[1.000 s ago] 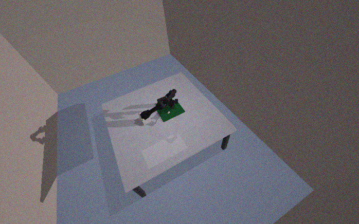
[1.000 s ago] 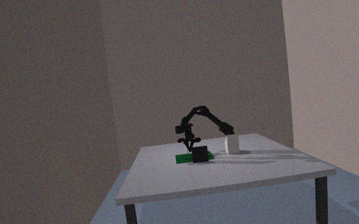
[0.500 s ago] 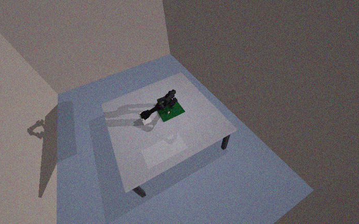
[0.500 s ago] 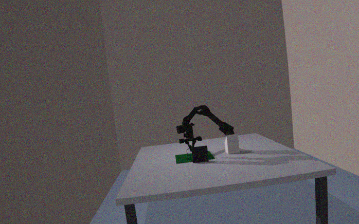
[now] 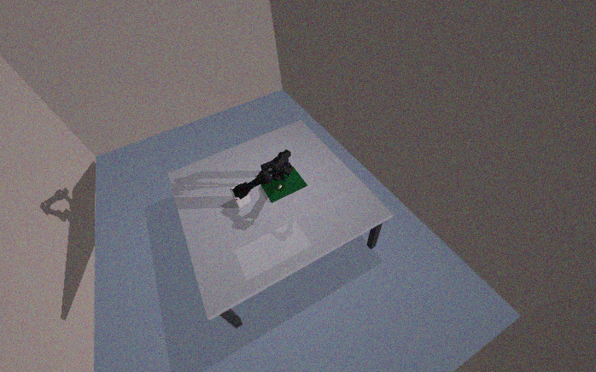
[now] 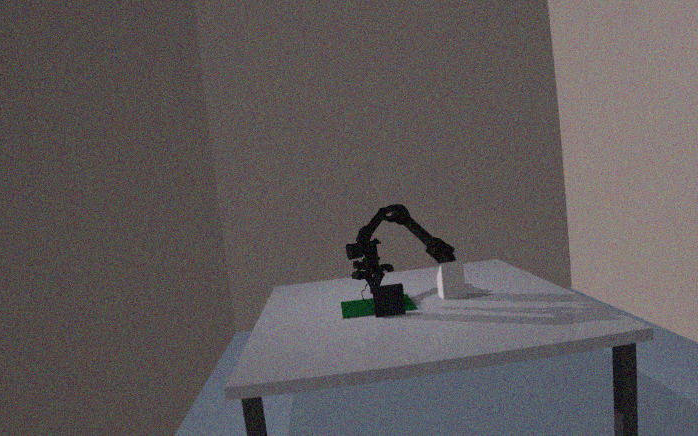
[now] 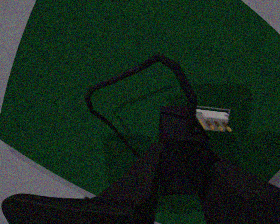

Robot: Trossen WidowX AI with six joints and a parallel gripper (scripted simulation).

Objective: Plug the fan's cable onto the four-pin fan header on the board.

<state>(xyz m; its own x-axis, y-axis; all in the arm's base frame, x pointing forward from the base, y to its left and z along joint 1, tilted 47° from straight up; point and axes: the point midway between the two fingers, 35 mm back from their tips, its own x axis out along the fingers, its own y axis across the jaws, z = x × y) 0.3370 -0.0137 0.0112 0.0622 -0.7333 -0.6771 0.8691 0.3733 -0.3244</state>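
Now: the green board 80 mm below my gripper tip and 10 mm to the left of it. The rest, counted from my gripper tip: black fan: 150 mm to the left, 30 mm behind; then dark plug: 10 mm to the right, 10 mm above.
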